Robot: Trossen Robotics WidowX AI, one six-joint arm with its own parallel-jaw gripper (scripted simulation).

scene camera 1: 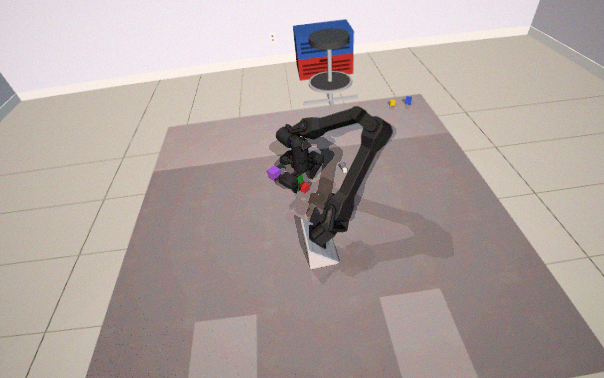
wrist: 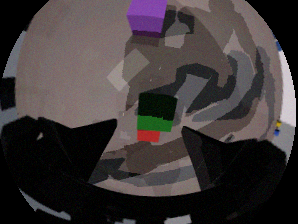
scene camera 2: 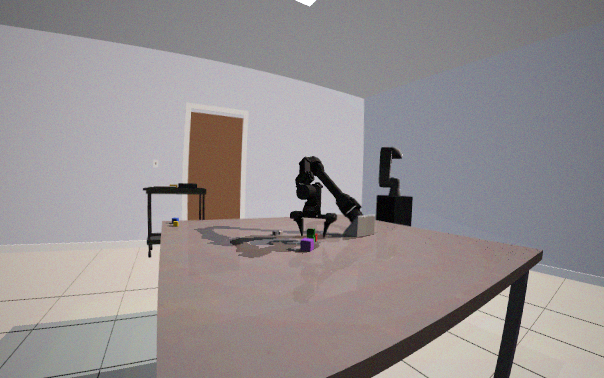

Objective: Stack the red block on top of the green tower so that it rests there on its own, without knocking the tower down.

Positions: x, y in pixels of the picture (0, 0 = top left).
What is my gripper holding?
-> Nothing.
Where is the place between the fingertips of my gripper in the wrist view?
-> At 150, 126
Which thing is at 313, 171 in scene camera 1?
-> My gripper.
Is my gripper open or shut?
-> Open.
